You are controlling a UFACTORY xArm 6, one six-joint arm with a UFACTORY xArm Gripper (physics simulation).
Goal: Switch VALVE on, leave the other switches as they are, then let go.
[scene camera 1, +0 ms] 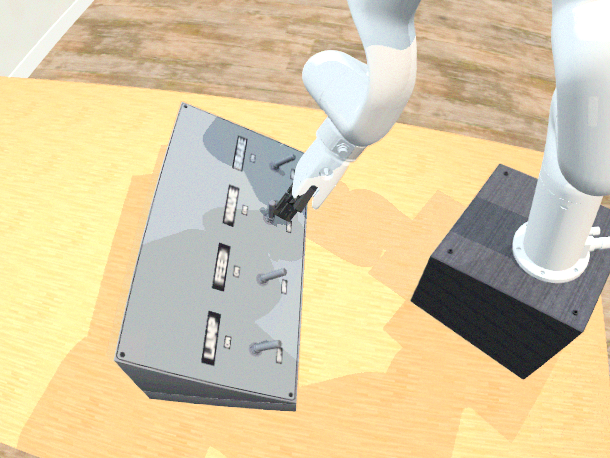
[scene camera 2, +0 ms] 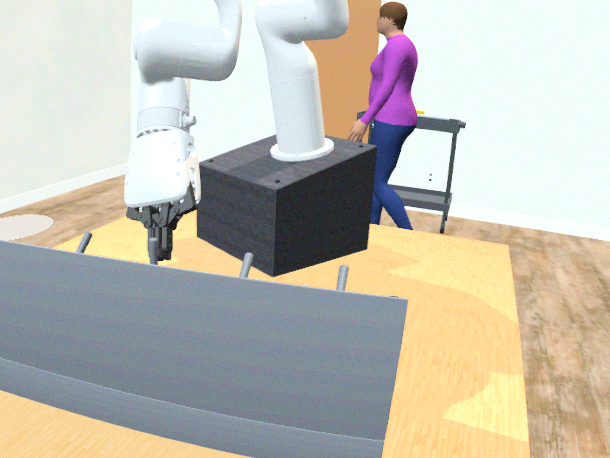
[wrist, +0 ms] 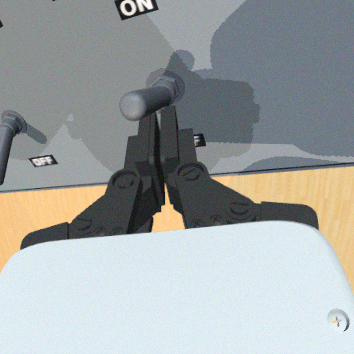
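Observation:
The grey switch panel has several levers. The VALVE lever stands out from the panel, more upright than its neighbours, between its ON plate and its OFF plate. The FEED lever, the LAMP lever and the lever at the far end lean to OFF. My gripper is shut and empty, its tips against or very near the VALVE lever's OFF side.
The panel stands on the wooden table. The black base block carries the arm to the right of the panel in the first scene view. A person and a grey cart are behind the table.

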